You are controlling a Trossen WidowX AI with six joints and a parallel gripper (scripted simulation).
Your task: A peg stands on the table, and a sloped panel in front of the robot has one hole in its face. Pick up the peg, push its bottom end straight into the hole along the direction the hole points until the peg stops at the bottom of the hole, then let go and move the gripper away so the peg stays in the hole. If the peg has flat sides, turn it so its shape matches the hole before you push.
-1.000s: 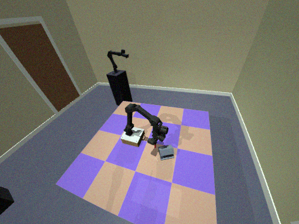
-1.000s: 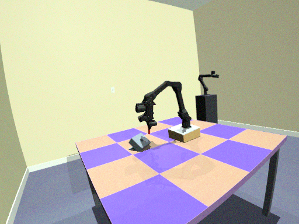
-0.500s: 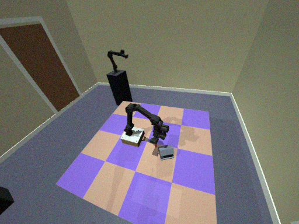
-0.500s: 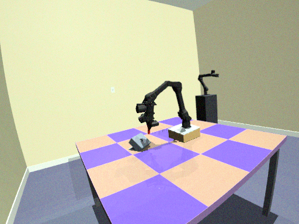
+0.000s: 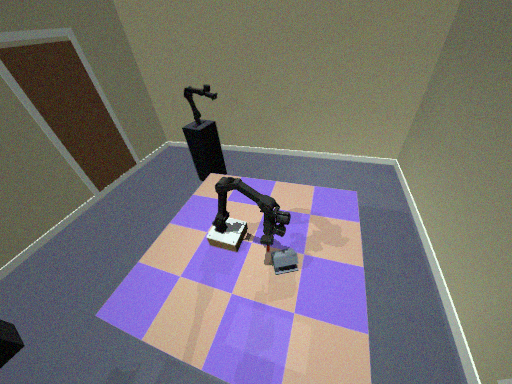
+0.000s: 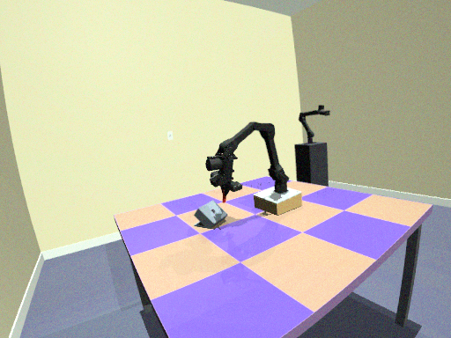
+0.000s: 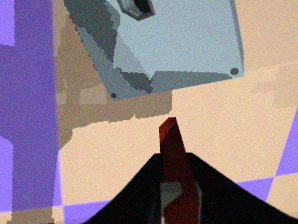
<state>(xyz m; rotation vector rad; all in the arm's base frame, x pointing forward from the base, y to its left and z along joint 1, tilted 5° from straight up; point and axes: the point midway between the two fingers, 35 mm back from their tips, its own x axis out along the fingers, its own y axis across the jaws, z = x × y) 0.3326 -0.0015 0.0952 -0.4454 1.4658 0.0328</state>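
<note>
My gripper tip is 90 mm short of the grey sloped panel, 10 mm to the right of it and 80 mm above it. The rest, counted from my gripper tip: red peg 10 mm above.
</note>
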